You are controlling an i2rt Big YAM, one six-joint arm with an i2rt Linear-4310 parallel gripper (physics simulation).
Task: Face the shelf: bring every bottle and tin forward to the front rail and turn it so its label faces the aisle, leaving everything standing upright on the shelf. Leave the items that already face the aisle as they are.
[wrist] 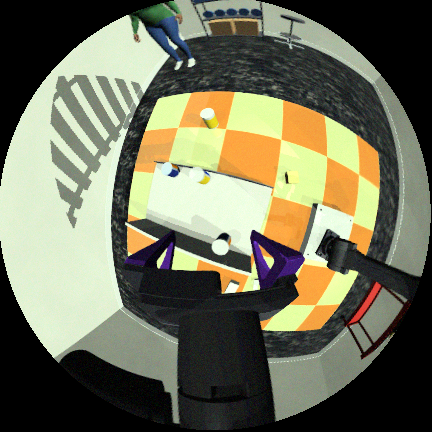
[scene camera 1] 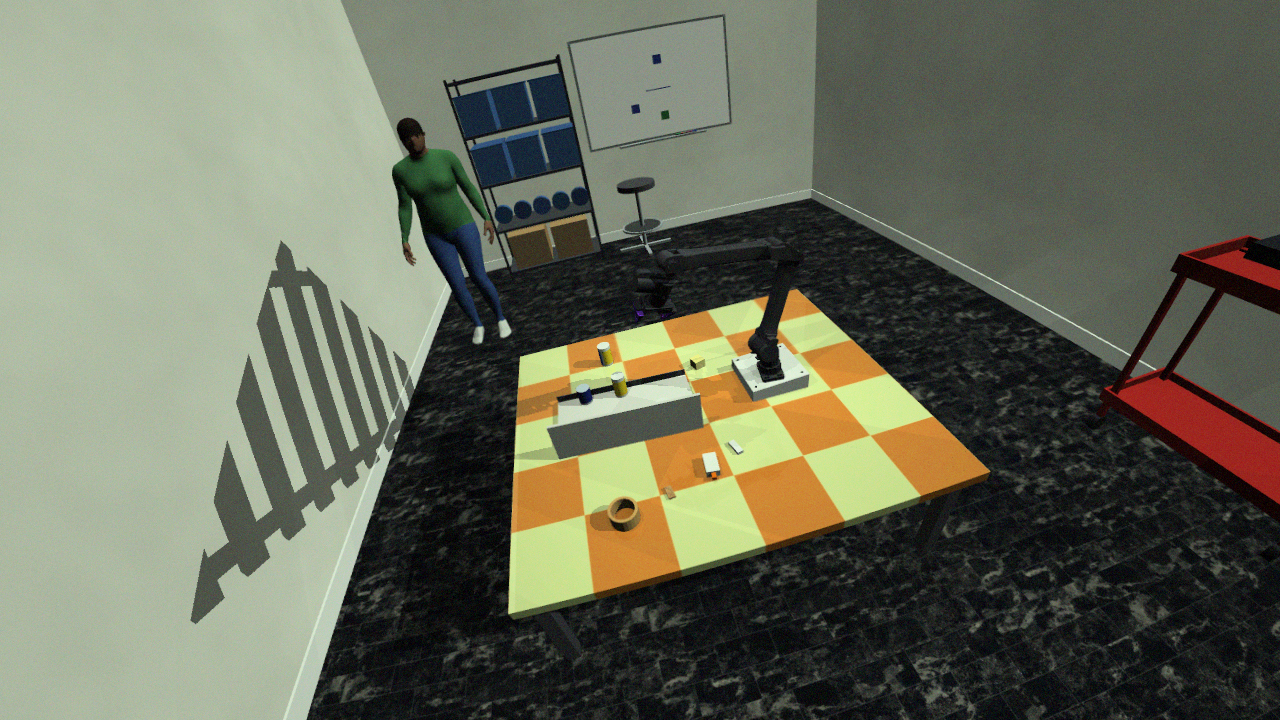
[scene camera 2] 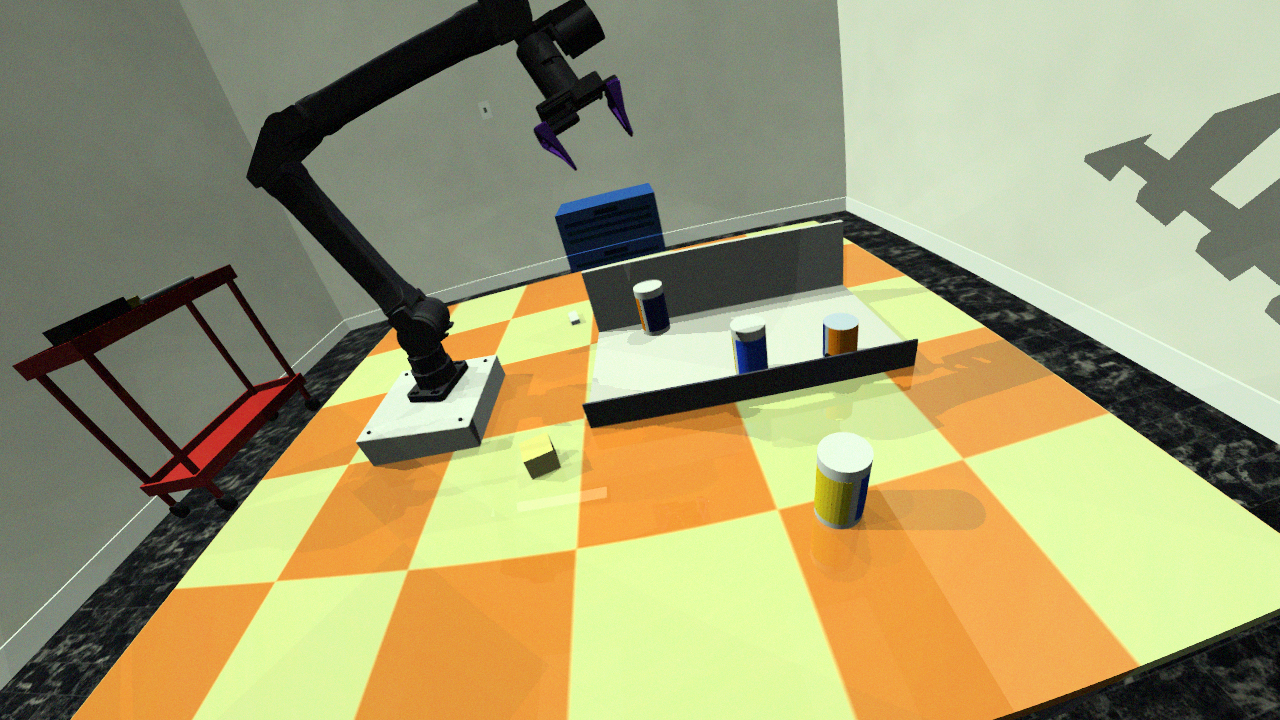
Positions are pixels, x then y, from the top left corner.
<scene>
my gripper: open, holds nothing
a yellow block (scene camera 2: 538, 454): on the table
</scene>
